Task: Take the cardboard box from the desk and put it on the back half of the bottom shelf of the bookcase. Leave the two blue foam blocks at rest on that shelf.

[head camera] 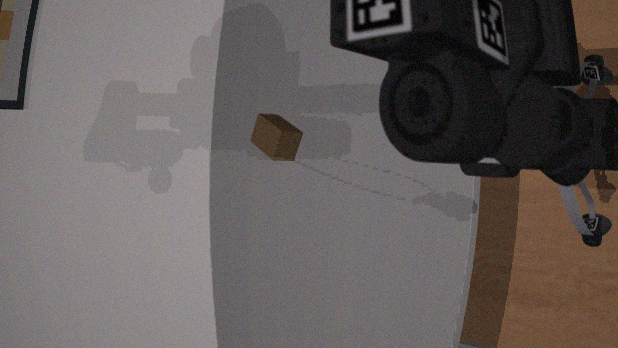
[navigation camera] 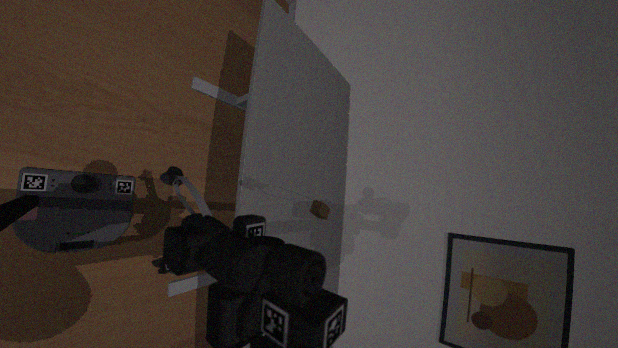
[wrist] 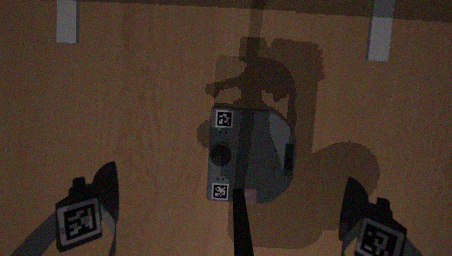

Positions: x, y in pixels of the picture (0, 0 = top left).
Labels:
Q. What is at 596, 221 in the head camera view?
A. My gripper.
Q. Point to a brown cardboard box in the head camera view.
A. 277, 138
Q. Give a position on a grey desk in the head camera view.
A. At 351, 237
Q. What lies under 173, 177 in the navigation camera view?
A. My gripper.

